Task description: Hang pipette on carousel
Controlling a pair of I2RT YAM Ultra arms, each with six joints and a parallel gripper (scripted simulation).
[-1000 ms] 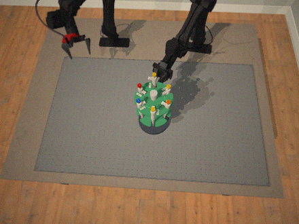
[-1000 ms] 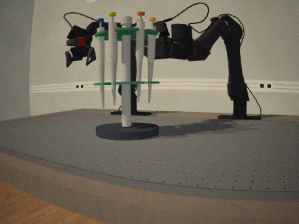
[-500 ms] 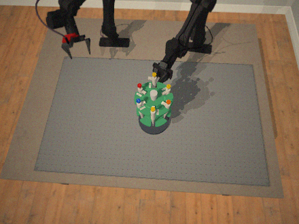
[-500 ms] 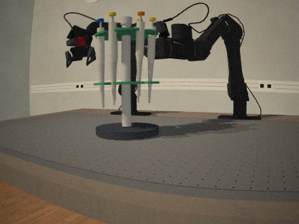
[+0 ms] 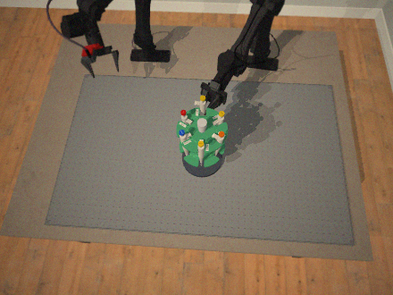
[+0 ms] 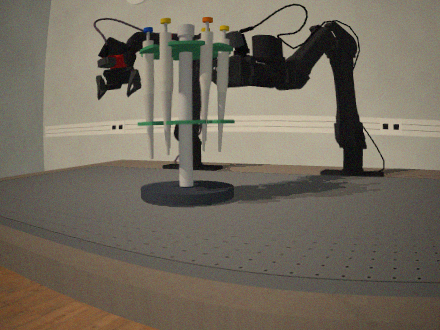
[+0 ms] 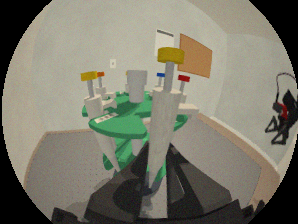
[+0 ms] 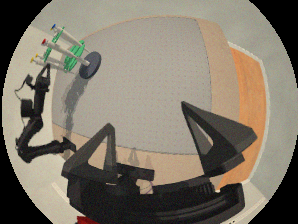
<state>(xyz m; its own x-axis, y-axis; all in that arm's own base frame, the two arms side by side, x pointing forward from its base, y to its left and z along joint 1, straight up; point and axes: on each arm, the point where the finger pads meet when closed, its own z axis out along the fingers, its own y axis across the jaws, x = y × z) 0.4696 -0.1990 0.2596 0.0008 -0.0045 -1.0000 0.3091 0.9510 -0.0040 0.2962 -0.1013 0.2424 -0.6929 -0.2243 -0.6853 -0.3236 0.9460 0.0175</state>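
The pipette lies 10 mm to the right of my left hand and 20 mm below it.
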